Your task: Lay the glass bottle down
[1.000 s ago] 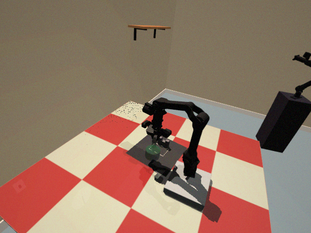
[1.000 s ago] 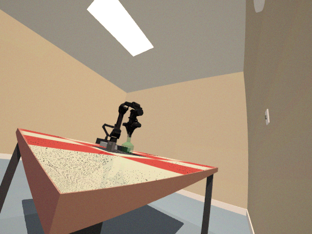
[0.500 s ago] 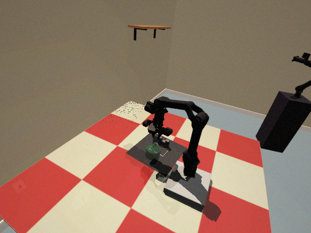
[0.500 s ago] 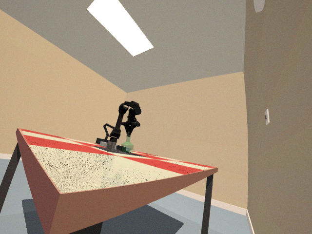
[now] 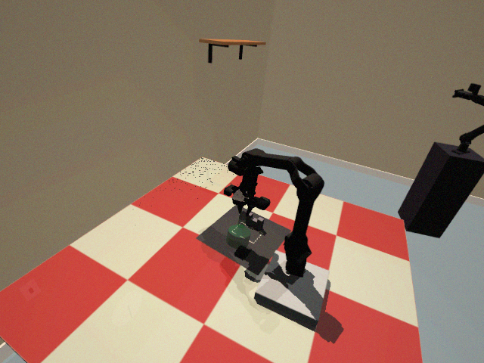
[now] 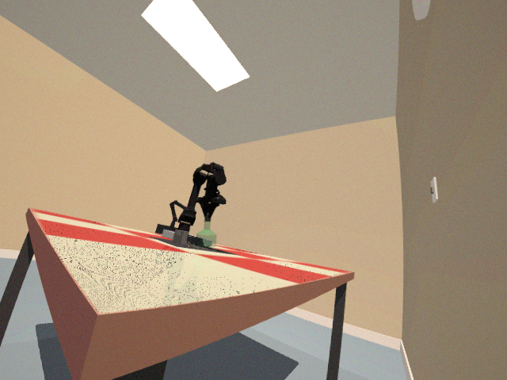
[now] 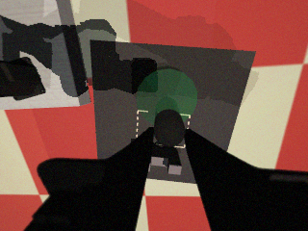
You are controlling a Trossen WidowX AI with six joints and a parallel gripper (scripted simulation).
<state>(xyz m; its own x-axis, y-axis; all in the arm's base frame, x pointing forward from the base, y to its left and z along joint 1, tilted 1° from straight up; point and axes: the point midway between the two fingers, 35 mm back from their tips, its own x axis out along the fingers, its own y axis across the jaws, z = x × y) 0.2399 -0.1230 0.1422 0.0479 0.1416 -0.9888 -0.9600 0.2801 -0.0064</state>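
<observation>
The green glass bottle lies 1 cm to the left of my gripper tip and 5 cm below it. From my gripper tip the other things lie so: dark mat 1 cm behind, 4 cm to the right, 14 cm below.
</observation>
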